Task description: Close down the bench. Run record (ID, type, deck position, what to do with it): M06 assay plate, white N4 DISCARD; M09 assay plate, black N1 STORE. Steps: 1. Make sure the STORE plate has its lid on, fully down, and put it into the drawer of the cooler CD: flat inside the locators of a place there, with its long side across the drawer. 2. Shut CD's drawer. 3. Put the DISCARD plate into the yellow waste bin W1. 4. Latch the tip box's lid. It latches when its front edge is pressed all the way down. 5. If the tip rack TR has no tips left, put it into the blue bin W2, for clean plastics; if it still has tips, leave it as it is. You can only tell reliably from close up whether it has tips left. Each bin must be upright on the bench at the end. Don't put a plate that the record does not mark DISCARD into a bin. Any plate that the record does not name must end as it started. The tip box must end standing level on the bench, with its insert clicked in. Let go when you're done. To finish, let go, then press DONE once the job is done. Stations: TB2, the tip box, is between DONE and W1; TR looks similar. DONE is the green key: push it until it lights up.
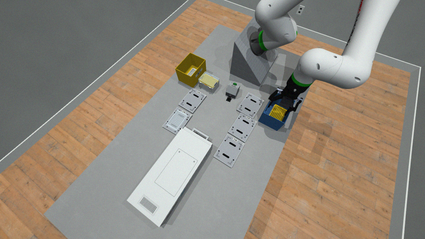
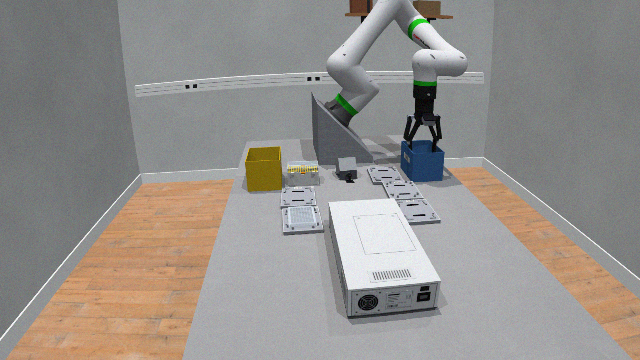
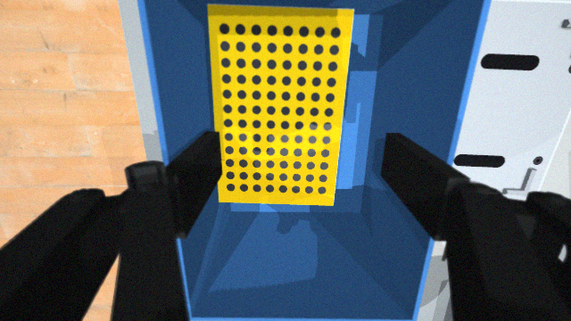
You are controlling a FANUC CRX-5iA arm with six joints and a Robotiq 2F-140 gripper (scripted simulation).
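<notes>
The tip rack TR is 60 mm below my hand, 10 mm to the left of it and 10 mm ahead of it. Round my hand: blue bin W2 (60 mm below); green DONE key (320 mm to the right, 50 mm behind, 40 mm below); nest N1 (350 mm ahead, 140 mm to the right, 100 mm below).
</notes>
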